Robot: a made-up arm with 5 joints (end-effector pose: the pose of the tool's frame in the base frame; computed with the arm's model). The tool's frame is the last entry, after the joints.
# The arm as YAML. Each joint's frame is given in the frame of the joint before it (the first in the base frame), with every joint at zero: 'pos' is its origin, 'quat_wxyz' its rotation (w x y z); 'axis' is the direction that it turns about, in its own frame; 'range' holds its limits. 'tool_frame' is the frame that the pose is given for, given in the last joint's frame.
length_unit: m
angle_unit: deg
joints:
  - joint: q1
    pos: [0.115, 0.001, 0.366]
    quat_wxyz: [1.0, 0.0, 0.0, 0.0]
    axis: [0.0, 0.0, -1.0]
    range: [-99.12, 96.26]
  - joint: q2
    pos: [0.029, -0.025, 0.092]
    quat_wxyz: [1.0, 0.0, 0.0, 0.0]
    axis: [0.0, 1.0, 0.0]
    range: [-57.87, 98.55]
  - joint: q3
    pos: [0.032, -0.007, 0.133]
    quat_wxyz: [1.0, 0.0, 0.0, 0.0]
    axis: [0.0, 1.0, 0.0]
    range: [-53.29, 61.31]
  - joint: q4
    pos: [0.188, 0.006, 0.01]
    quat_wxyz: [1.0, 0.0, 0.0, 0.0]
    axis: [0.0, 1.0, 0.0]
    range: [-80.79, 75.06]
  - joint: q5
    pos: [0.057, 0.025, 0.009]
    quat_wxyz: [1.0, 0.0, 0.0, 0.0]
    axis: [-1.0, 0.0, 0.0]
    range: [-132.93, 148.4]
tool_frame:
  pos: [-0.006, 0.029, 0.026]
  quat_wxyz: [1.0, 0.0, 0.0, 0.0]
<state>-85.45 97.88 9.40 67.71 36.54</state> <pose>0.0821 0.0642 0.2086 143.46 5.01 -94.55</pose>
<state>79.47 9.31 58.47 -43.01 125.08</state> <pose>0.1544 -0.1914 0.3655 -125.08 24.77 -79.47</pose>
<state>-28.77 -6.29 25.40 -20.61 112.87</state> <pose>0.3538 0.1455 0.5151 -112.87 -1.50 28.77</pose>
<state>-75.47 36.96 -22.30 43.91 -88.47</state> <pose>0.2354 0.3609 0.4838 88.47 58.57 75.47</pose>
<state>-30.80 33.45 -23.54 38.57 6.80</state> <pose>0.4198 0.2186 0.5114 -6.80 48.48 30.80</pose>
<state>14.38 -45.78 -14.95 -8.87 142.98</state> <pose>0.1946 -0.0282 0.7802 -142.98 -69.60 -14.38</pose>
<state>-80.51 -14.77 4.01 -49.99 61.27</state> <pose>0.1189 0.2409 0.6823 -61.27 -60.75 80.51</pose>
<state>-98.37 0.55 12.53 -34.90 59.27</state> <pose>0.0361 0.2886 0.5744 -59.27 -21.82 98.37</pose>
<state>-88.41 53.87 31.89 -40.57 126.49</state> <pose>0.1177 0.1950 0.2667 -126.49 45.19 88.41</pose>
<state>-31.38 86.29 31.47 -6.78 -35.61</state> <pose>0.2057 0.0650 0.1992 -144.39 69.02 -148.62</pose>
